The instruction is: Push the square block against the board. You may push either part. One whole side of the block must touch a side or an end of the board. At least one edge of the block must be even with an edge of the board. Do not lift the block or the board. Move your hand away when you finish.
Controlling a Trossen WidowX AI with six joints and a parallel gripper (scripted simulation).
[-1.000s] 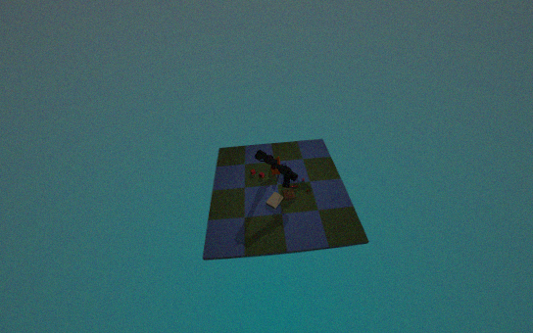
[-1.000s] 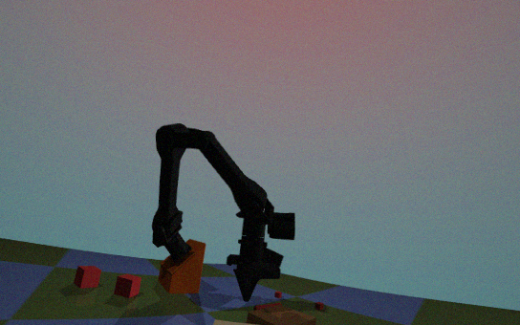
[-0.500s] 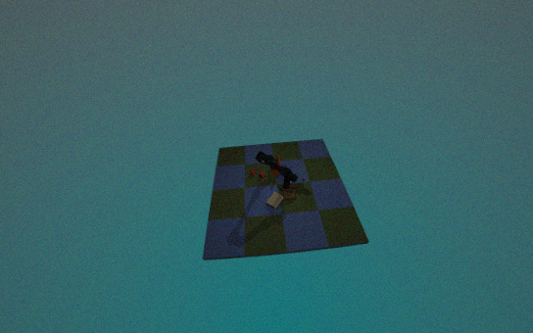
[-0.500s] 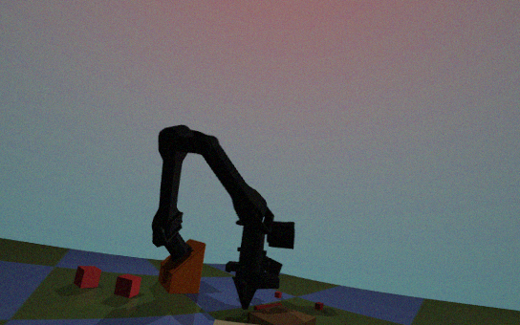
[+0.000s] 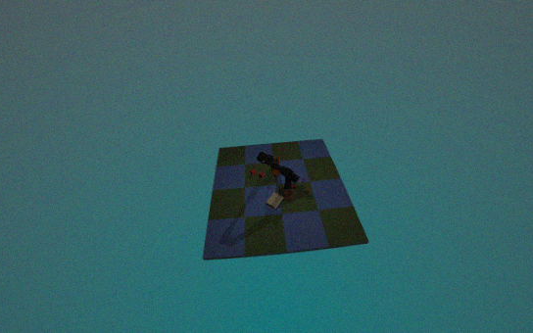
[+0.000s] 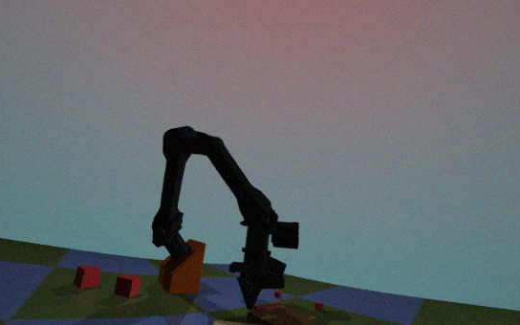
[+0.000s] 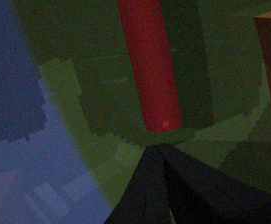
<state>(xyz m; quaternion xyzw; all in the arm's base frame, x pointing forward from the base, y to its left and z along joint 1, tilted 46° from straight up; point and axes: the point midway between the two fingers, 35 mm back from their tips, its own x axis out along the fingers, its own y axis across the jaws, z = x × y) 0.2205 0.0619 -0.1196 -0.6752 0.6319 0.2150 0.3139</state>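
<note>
The thin red bar lies 5 cm to the left of my gripper tip. The rest, counted from my gripper tip: tan flat block 17 cm ahead, 12 cm to the right, 1 cm above; then brown flat block 11 cm ahead, 1 cm to the left, 1 cm above.
</note>
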